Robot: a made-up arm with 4 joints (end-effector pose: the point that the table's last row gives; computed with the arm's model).
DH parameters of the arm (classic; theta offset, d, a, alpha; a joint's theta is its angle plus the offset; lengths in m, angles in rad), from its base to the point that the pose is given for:
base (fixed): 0 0.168 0 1.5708
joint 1: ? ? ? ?
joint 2: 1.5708 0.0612 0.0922 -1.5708
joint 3: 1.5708 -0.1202 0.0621 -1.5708
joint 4: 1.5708 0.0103 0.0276 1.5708
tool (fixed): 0 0.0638 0 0
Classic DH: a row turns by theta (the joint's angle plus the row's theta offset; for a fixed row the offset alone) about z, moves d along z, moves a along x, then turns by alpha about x.
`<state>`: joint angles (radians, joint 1 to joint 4).
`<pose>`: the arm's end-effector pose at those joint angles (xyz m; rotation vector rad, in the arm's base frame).
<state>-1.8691 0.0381 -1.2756 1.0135</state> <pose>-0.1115 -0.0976 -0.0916 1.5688 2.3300 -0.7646</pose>
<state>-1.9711 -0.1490 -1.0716 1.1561</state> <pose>-0.1400 -0.0444 -0.1059 -1.5175 -2.6414 0.4404</pose>
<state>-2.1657 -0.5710 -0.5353 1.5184</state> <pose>-0.1928 0.0818 -0.0753 -0.8595 -2.2911 -0.4648</pose>
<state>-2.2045 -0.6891 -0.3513 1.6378</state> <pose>-0.1998 0.1120 -0.0546 -0.6426 -2.1776 -0.7001</pose>
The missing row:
joint 1: 0 -0.068 0.0981 1.5708
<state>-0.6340 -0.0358 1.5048 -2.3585</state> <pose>0.0845 0.0148 0.0201 -0.0930 -1.3803 1.6753</pose>
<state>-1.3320 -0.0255 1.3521 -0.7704</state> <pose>0.0032 0.1045 -0.0296 -0.6596 0.4553 1.1969</pose>
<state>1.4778 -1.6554 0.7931 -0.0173</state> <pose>-0.0125 0.2137 0.2502 -1.7507 -1.7104 0.8965</pose>
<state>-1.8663 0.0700 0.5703 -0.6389</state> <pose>-0.0180 0.0473 -0.0369 -0.2591 1.2116 0.5546</pose>
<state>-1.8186 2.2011 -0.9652 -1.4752</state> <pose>0.0189 0.1173 0.2356 -1.9720 -0.8323 -0.3673</pose>
